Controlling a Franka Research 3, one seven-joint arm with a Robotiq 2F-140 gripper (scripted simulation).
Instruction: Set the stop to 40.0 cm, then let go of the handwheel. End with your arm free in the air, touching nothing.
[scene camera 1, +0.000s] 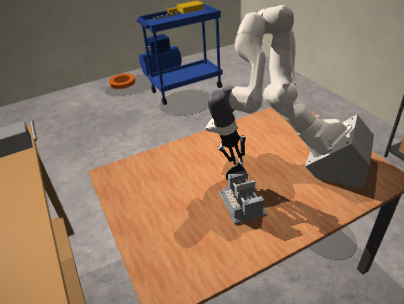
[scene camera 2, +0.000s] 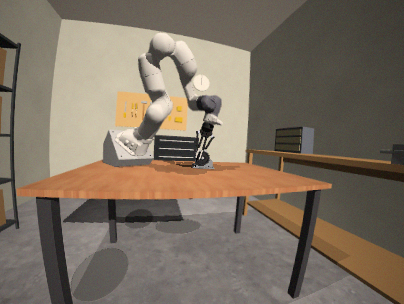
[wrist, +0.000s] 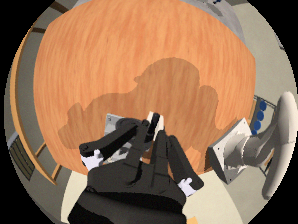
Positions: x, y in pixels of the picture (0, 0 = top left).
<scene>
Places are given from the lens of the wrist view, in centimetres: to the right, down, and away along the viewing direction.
my gripper (wrist: 154, 119): 1, 2, 23
slide fixture (wrist: 111, 120): -12, 2, 28
</scene>
